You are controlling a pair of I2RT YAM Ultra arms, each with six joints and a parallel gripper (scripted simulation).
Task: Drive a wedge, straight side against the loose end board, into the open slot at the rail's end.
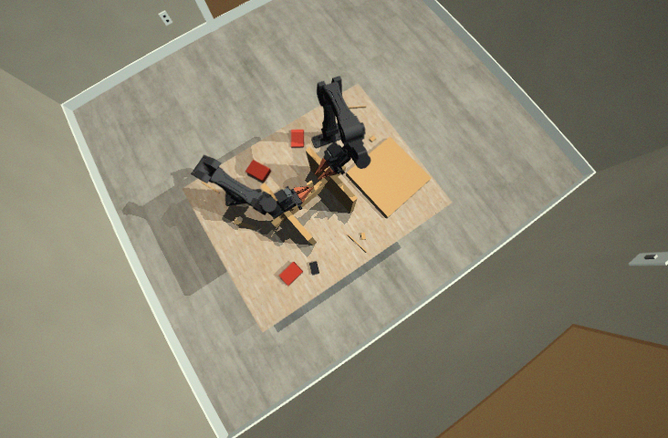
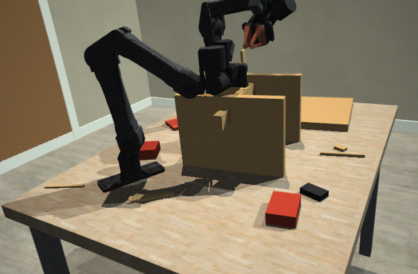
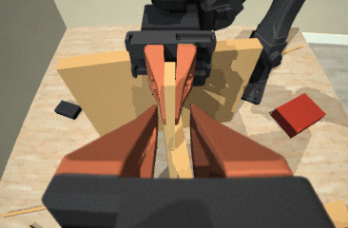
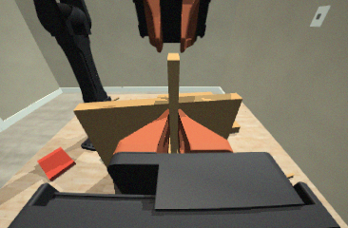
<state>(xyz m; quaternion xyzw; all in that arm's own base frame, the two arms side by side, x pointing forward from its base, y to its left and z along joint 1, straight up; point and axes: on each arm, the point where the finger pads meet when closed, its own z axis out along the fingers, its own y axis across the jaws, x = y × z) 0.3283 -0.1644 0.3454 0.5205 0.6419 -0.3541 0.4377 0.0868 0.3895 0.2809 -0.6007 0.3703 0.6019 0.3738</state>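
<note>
The rail lies 16 cm below my left hand and 6 cm to the right of it. The rest, counted from my left hand: flat panel (36 cm to the left, 33 cm below, 12 cm ahead); black block (34 cm below, 27 cm ahead, 25 cm to the right).
My right hand is 2 cm to the left of the rail and 10 cm above it. Round my right hand: flat panel (12 cm ahead, 41 cm to the left, 27 cm below); then black block (27 cm ahead, 21 cm to the right, 27 cm below).
</note>
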